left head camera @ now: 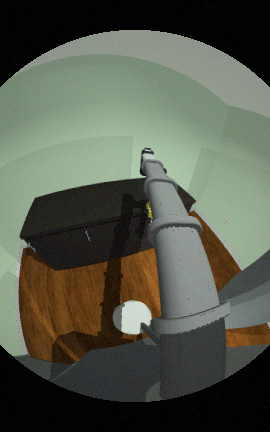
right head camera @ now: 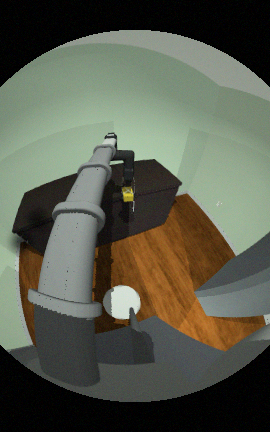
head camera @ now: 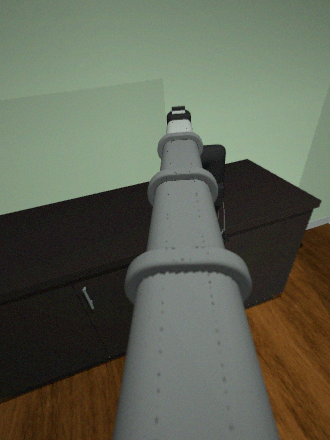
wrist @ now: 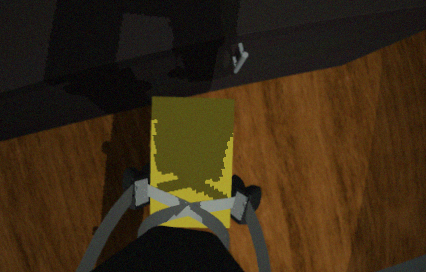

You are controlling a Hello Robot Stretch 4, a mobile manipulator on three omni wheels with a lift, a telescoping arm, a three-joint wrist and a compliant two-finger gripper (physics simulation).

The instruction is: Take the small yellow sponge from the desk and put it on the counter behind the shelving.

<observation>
One and the same spot on a dark counter: [right head camera: 155, 186] is [head camera: 260, 216].
</observation>
